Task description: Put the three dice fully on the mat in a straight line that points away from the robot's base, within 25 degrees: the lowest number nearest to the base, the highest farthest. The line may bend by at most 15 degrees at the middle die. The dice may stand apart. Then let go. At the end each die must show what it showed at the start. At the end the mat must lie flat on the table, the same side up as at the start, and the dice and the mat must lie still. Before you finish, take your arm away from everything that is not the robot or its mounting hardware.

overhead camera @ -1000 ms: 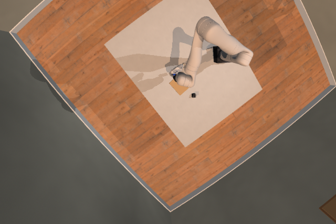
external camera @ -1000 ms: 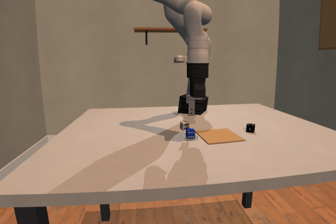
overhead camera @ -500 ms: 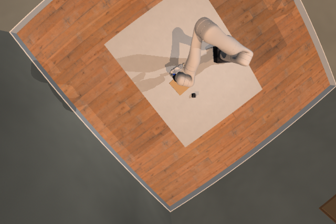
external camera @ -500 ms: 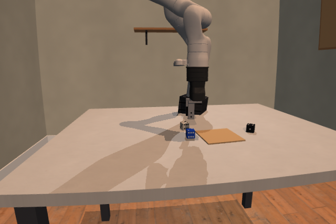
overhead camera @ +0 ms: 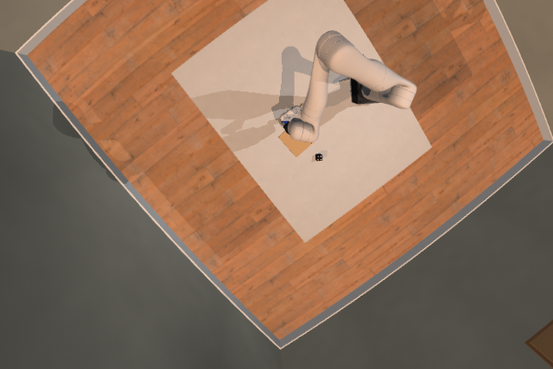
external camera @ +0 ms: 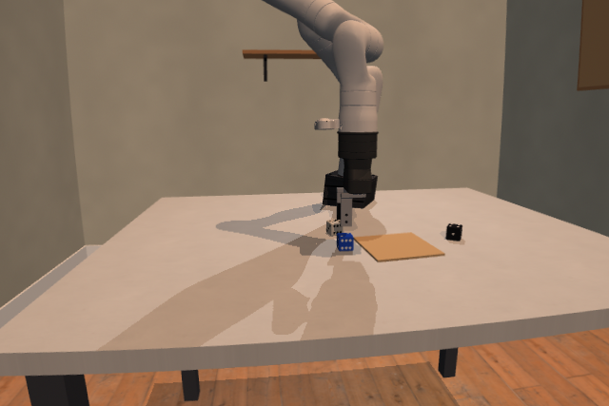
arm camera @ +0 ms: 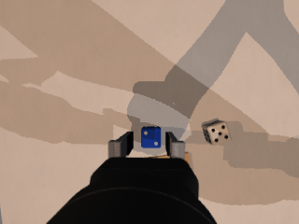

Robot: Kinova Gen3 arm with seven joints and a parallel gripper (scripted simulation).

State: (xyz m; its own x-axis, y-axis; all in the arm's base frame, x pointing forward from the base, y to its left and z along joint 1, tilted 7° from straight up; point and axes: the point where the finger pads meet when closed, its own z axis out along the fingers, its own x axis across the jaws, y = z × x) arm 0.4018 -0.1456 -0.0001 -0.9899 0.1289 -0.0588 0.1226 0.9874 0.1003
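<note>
The blue die is 60 mm below my hand. From my hand the other things lie so: white die (100 mm behind, 60 mm below, 10 mm to the left); mat (110 mm to the left, 70 mm below, 10 mm ahead).
</note>
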